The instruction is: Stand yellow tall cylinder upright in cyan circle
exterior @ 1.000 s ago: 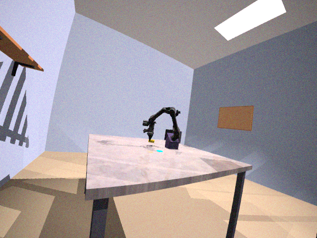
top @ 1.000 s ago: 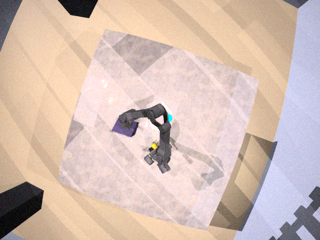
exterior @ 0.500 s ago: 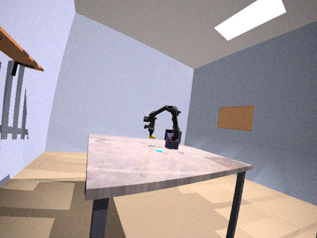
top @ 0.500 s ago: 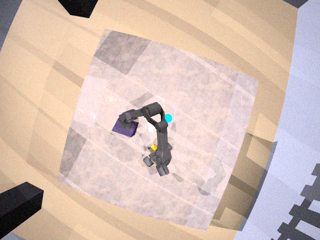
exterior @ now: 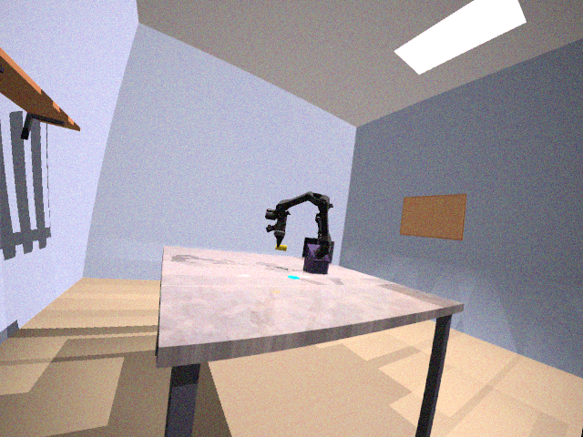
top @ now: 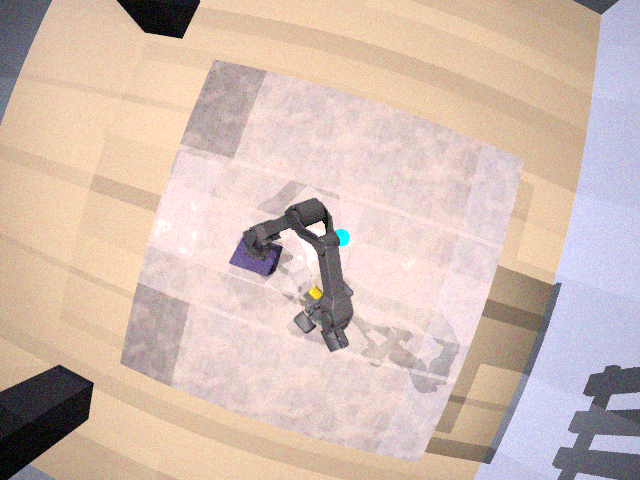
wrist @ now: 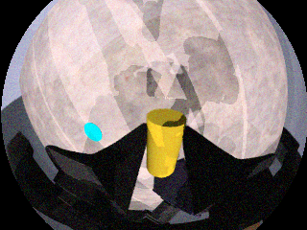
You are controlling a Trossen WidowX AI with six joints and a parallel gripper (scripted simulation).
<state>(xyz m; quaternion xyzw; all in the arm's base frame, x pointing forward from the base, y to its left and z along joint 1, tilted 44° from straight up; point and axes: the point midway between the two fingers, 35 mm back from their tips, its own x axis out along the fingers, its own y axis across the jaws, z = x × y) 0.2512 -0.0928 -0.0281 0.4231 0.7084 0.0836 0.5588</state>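
My gripper tip is 10 mm past the cyan circle, 210 mm to the right of it and 130 mm above it. The rest, counted from my gripper tip: yellow cylinder: 20 mm behind, 10 mm to the left.
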